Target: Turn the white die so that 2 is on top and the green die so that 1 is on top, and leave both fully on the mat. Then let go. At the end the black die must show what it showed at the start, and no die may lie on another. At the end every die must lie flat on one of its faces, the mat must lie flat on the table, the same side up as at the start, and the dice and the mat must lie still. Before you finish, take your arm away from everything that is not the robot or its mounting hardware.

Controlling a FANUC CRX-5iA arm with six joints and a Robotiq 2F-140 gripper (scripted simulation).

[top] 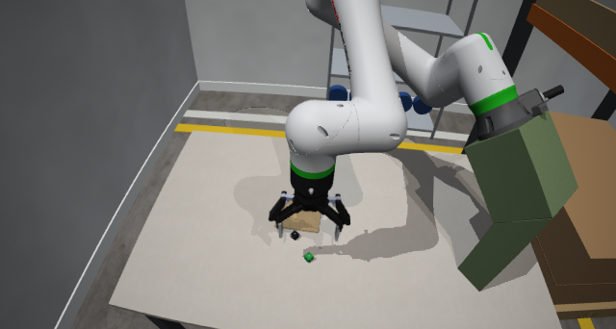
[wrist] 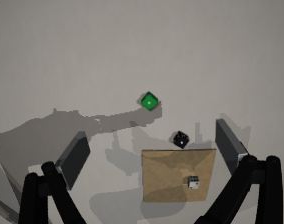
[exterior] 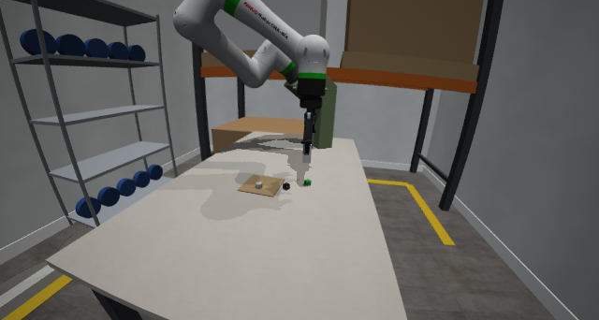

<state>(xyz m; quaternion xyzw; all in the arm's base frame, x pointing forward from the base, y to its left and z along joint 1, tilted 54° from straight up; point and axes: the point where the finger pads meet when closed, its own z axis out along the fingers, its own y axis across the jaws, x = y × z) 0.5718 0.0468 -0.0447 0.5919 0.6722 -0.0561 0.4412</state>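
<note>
Right now my hand is 130 mm above the green die. From my hand the other things lie so: mat 170 mm to the right, 130 mm below, 10 mm ahead; black die 130 mm below, 80 mm to the right, 30 mm ahead; white die 180 mm to the right, 120 mm below, 40 mm ahead.
</note>
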